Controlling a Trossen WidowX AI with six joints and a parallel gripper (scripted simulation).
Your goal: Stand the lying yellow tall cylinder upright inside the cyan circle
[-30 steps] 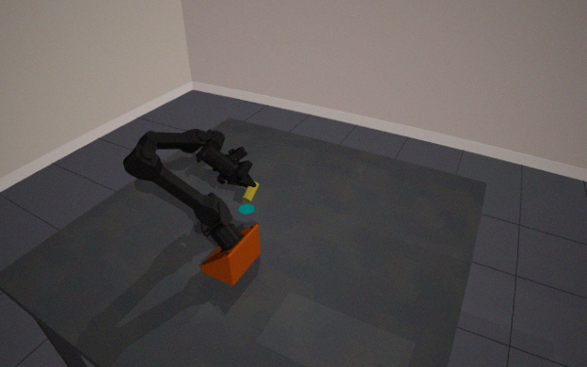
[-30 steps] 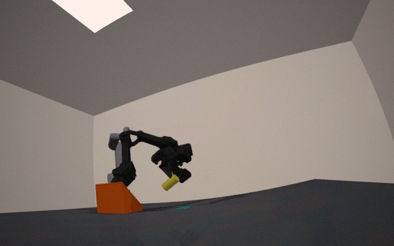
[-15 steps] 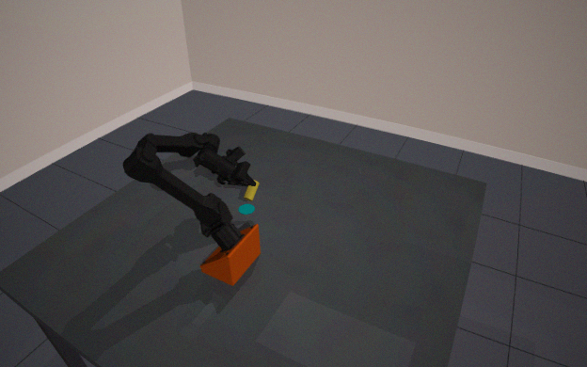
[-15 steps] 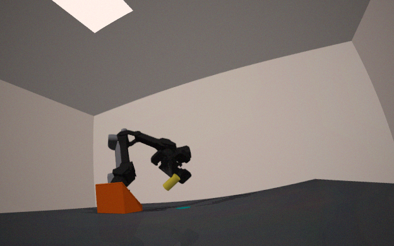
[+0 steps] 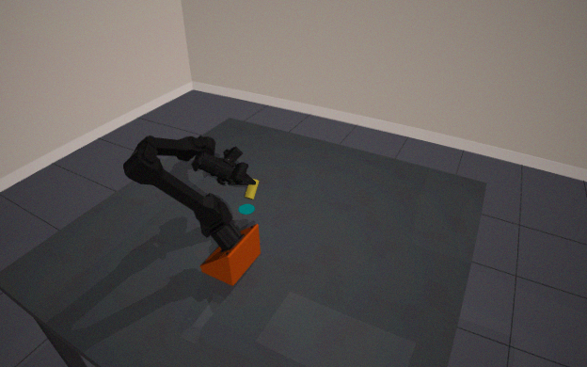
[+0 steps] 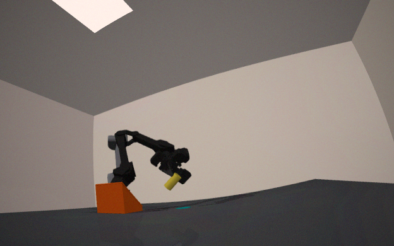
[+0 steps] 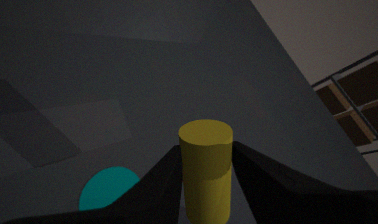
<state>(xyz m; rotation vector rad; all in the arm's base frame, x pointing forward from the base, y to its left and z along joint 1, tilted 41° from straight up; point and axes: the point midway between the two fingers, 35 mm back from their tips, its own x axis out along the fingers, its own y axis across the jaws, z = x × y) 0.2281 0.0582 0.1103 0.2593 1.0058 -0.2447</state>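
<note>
My gripper tip is now 40 mm to the right of the cyan circle and 120 mm above it. Round my gripper tip: yellow tall cylinder 10 mm behind, 10 mm below.
</note>
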